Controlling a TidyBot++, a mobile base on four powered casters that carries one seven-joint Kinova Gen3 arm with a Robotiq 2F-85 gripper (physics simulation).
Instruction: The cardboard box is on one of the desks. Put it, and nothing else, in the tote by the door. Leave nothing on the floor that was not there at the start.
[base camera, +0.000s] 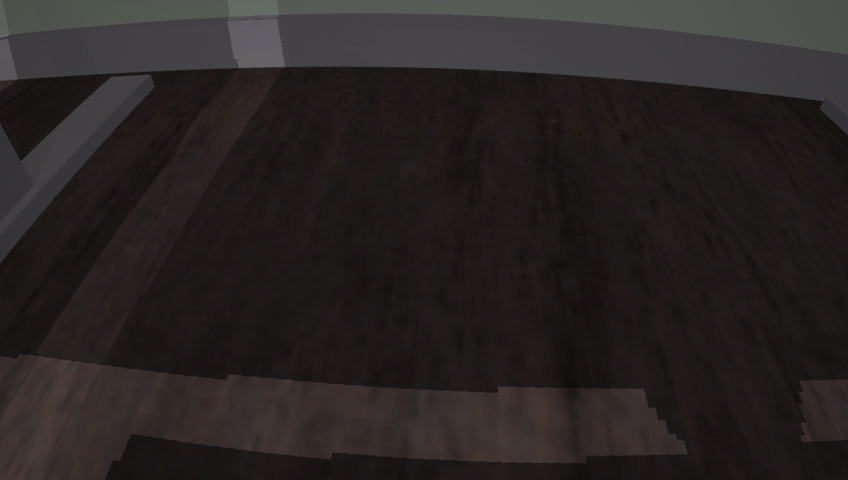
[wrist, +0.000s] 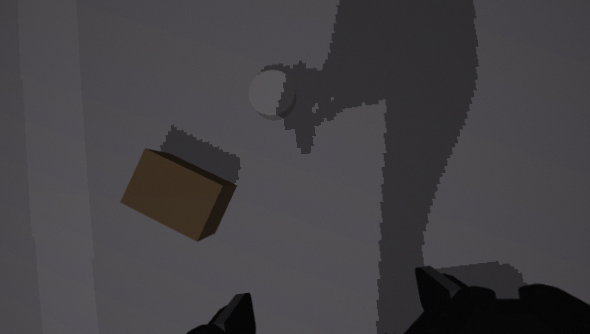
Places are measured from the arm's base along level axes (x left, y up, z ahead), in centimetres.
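Pixels of known places: gripper, fingertip midpoint: (wrist: 334, 299).
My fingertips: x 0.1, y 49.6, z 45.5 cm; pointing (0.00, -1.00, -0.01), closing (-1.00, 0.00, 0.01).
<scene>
Behind a point stands the place of what it marks.
The cardboard box (wrist: 172, 194) @(z 52.8, x 14.2, y 37.4 cm), a small brown block shape, lies on the grey desk top (wrist: 150, 290) @(z 42.4, x 21.1, y 32.4 cm) in the wrist view, left of the middle and turned at an angle. My gripper (wrist: 334, 299) @(z 45.5, x 0.1, y 49.7 cm) is open, its two black fingertips wide apart at the bottom of the wrist view. It is above the desk, and the box lies up and to the left of the fingers, apart from them. The tote does not show in either view.
A round white disc-like object (wrist: 267, 93) @(z 61.9, x 3.6, y 34.8 cm) stands on the desk, up and right of the box. The arm's shadow falls over the right part. In the base view, a grey desk foot (base camera: 95, 133) @(z 66.1, x 48.2, y -37.5 cm) lies at left, and a wall baseboard (base camera: 416, 47) @(z 89.8, x 3.4, y -36.0 cm) runs across the back.
</scene>
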